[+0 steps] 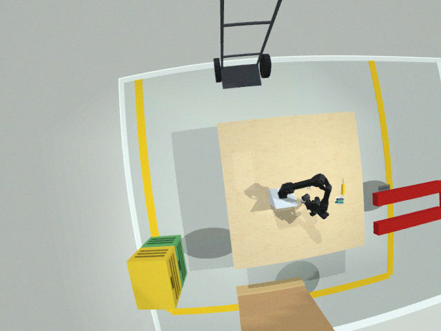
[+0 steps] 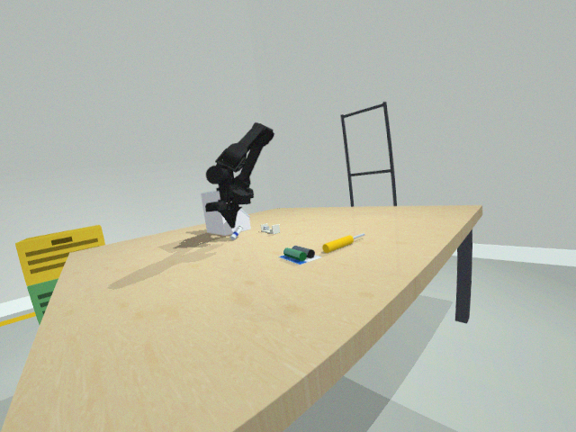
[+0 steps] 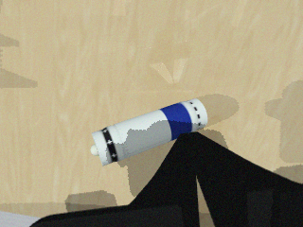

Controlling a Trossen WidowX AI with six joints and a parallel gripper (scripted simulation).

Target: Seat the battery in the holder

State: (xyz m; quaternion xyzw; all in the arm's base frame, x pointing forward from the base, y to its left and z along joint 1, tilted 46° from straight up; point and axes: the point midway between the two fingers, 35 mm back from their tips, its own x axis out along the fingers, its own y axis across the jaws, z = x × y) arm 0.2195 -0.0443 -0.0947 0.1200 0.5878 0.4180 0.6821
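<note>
The battery lies 2 cm to the left of my gripper tip, 2 cm below it and 1 cm behind it. Also, from my gripper tip: yellow-handled screwdriver: 41 cm ahead, 11 cm to the left, 3 cm below.
</note>
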